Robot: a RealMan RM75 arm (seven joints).
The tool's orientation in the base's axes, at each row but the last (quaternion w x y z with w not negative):
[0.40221, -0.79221, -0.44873, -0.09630]
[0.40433, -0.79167, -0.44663, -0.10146]
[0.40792, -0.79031, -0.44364, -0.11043]
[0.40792, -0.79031, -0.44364, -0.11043]
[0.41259, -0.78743, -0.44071, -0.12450]
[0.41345, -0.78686, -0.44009, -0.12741]
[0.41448, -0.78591, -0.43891, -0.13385]
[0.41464, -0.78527, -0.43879, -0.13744]
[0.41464, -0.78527, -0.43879, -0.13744]
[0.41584, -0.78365, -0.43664, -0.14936]
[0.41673, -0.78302, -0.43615, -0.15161]
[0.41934, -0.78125, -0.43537, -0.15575]
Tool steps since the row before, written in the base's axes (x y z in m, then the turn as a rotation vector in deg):
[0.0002, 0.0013, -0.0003, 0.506, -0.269, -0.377]
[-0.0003, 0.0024, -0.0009, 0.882, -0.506, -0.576]
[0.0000, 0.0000, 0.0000, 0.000, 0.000, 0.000]
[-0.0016, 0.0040, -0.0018, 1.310, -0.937, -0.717]
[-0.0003, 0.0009, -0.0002, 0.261, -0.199, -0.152]
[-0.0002, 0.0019, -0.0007, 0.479, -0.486, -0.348]
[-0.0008, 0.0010, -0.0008, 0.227, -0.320, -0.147]
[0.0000, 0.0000, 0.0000, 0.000, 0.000, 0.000]
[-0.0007, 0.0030, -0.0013, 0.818, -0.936, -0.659]
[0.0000, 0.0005, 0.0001, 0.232, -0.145, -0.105]
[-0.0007, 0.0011, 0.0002, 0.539, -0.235, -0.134]
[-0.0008, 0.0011, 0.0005, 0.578, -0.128, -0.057]
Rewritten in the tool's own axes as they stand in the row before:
[0.0008, 0.0000, 0.0011, -0.071, 0.680, -0.052]
[0.0009, -0.0004, 0.0024, -0.105, 1.151, -0.171]
[0.0000, 0.0000, 0.0000, 0.000, 0.000, 0.000]
[0.0005, -0.0014, 0.0044, -0.195, 1.685, -0.481]
[0.0002, -0.0004, 0.0009, -0.051, 0.344, -0.099]
[0.0006, -0.0003, 0.0019, -0.204, 0.701, -0.231]
[-0.0003, -0.0005, 0.0014, -0.138, 0.347, -0.190]
[0.0000, 0.0000, 0.0000, 0.000, 0.000, 0.000]
[0.0006, -0.0007, 0.0032, -0.448, 1.260, -0.436]
[0.0003, -0.0002, 0.0003, -0.011, 0.282, -0.079]
[0.0003, -0.0010, 0.0008, 0.098, 0.570, -0.171]
[0.0005, -0.0012, 0.0007, 0.226, 0.533, -0.137]

